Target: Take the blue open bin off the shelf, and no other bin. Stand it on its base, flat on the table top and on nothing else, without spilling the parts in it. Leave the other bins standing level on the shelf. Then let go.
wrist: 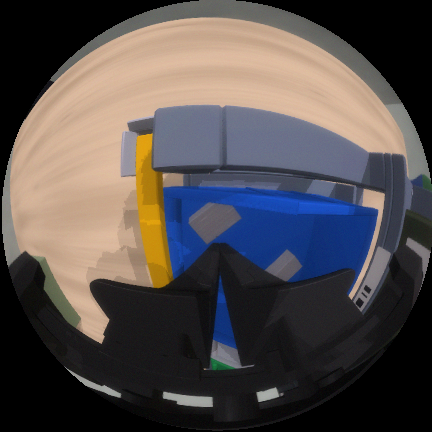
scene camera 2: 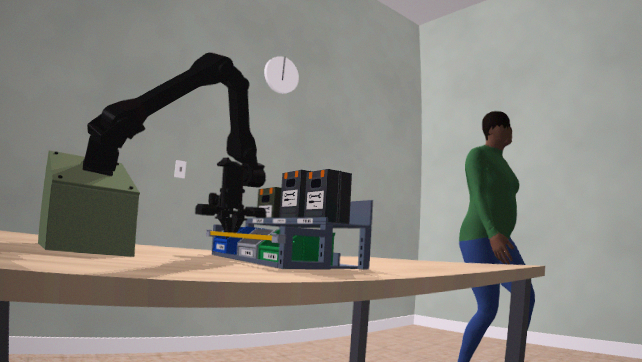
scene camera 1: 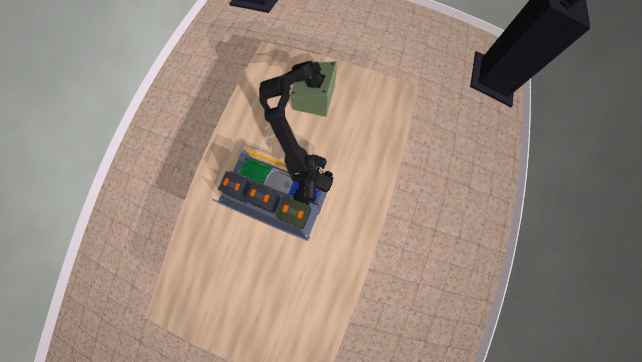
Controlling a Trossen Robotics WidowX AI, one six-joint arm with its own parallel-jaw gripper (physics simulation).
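Pixels of known places: gripper, between the fingertips: (wrist: 218, 248); arm's base, origin of its link: (scene camera 2: 97, 168) (scene camera 1: 316, 81).
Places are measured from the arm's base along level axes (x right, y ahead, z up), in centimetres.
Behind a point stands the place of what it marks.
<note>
The blue open bin (scene camera 1: 294, 189) @(x -7.4, y 42.1, z -13.9 cm) (scene camera 2: 231, 245) @(x -7.1, y 35.9, z -13.5 cm) (wrist: 325, 235) @(x -13.1, y 48.1, z -13.8 cm) stands in the lower tier of the grey-blue shelf (scene camera 2: 361, 212) @(x 14.7, y 58.8, z -3.5 cm) (wrist: 190, 137), at the end of the row. Two grey parts, a nearer block (wrist: 215, 222) @(x -14.7, y 38.0, z -14.0 cm) and another block (wrist: 286, 265) @(x -10.4, y 44.3, z -14.3 cm), show inside it in the wrist view. My gripper (scene camera 2: 232, 230) (wrist: 218, 248) @(x -13.2, y 38.1, z -13.2 cm) is shut and empty, pointing down, with its fingertips low over the blue bin. The fingers hide part of the bin's interior and near rim. A yellow bar (scene camera 1: 265, 158) @(x 8.1, y 35.3, z -10.5 cm) (scene camera 2: 245, 235) @(x 3.5, y 34.5, z -10.7 cm) (wrist: 150, 200) @(x -16.9, y 35.0, z -10.4 cm) runs across the front of the bins.
A grey bin (scene camera 1: 279, 179) @(x 0.4, y 40.3, z -15.9 cm) and a green bin (scene camera 1: 256, 171) @(x 11.0, y 40.7, z -16.0 cm) (scene camera 2: 270, 255) @(x 10.2, y 37.4, z -14.6 cm) stand beside the blue one. Two dark cases and an olive case (scene camera 1: 294, 220) @(x -14.0, y 54.4, z 2.8 cm) stand on the upper tier, close to my wrist. The green arm base (scene camera 1: 312, 104) @(x -1.0, y 7.0, z -7.7 cm) (scene camera 2: 90, 215) @(x 9.7, y -1.1, z -9.9 cm) stands on the table (scene camera 1: 350, 165) @(x -24.8, y 23.5, z -16.8 cm).
</note>
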